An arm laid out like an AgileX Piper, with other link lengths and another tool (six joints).
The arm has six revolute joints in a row. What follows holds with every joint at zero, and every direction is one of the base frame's.
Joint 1 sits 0.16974 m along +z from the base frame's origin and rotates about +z.
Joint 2 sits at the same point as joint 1 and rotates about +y.
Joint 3 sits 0.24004 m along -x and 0.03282 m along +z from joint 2 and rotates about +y.
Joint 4 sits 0.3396 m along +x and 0.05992 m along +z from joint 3 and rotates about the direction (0.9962, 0, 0.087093).
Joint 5 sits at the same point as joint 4 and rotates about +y.
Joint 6 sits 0.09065 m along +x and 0.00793 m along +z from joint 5 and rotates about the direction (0.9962, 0, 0.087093).
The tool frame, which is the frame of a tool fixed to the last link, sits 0.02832 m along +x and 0.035 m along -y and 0.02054 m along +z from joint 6; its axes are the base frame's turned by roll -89.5, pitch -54.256 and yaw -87.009 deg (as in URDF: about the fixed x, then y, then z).
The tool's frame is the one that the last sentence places.
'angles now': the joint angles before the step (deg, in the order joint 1, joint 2, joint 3, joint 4, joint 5, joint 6). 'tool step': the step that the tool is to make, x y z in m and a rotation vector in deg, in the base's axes. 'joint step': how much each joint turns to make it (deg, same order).
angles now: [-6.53 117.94 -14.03 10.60 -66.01 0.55]
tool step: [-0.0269 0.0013 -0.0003 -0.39 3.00 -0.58]
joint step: [-0.05 -0.87 4.32 0.88 -0.62 -0.56]
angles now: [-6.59 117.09 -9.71 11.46 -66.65 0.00]
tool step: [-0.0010 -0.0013 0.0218 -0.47 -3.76 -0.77]
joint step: [-0.01 -8.05 3.75 0.76 0.52 -0.01]
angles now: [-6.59 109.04 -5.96 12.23 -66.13 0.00]
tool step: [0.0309 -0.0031 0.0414 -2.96 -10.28 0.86]
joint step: [0.00 -11.13 -0.06 0.06 0.24 -2.07]
